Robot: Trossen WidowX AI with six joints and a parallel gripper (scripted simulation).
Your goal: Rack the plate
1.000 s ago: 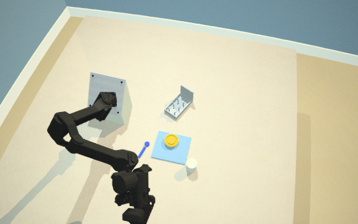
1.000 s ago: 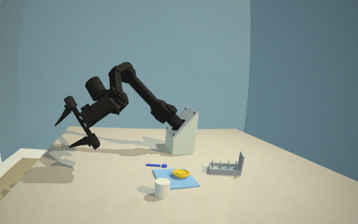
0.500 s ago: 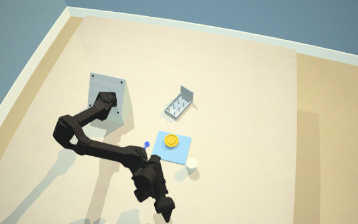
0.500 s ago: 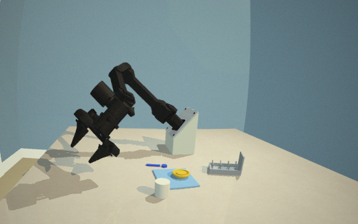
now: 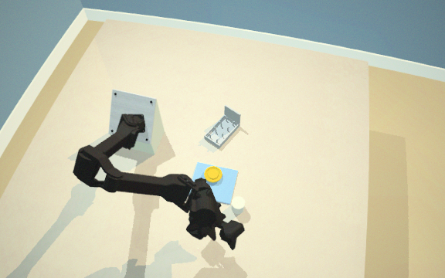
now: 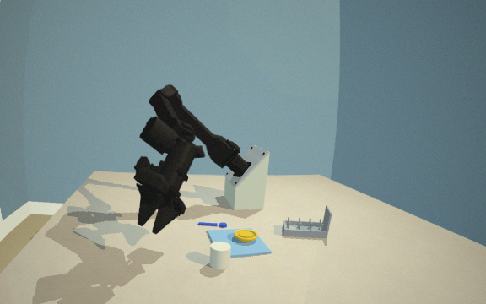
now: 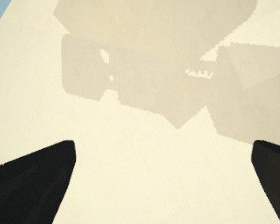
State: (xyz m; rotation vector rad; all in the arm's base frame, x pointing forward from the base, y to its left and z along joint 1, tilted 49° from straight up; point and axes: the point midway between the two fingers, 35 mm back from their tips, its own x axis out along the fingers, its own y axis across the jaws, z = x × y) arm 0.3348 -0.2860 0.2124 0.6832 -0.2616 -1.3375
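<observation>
Right now my gripper tip is 150 mm to the right of the white cup, 60 mm above it and 30 mm short of it. From my gripper tip the other things lie so: blue spoon 210 mm to the left, 180 mm behind, 80 mm below; then blue mat 230 mm to the left, 80 mm below, 70 mm behind; then yellow plate 260 mm to the left, 70 mm below, 70 mm behind.
</observation>
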